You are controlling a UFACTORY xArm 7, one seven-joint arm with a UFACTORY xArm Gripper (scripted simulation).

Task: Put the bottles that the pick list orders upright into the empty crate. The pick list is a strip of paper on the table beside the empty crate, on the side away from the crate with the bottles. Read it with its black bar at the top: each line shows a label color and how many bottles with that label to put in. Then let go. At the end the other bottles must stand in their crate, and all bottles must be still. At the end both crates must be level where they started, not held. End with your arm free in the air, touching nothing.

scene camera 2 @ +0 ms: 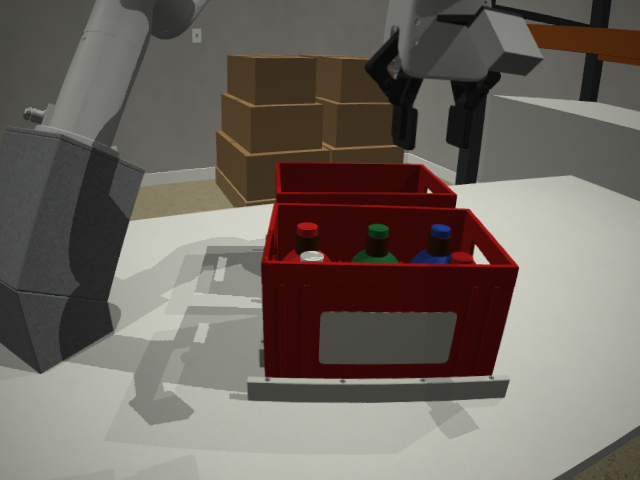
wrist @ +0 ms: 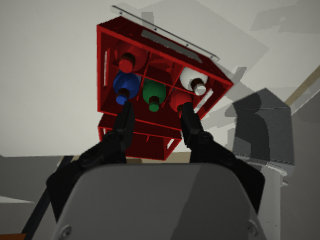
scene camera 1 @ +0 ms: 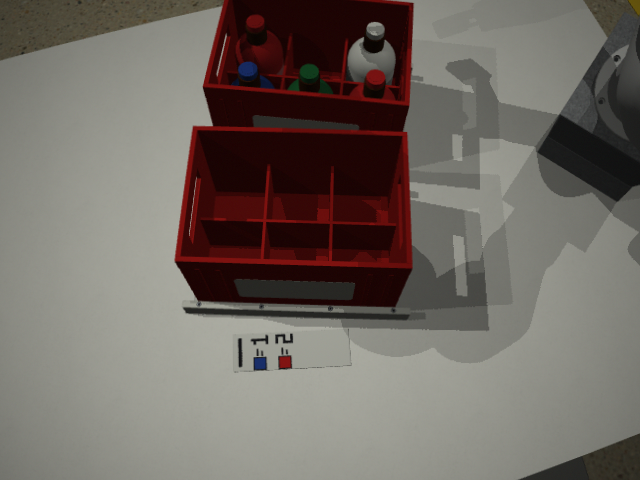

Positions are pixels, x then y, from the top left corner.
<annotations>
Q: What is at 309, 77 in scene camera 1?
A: A green bottle.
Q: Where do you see a green bottle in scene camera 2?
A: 377, 238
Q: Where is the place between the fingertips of my gripper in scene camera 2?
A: At 430, 146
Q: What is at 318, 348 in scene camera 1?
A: A pick list.
</annotations>
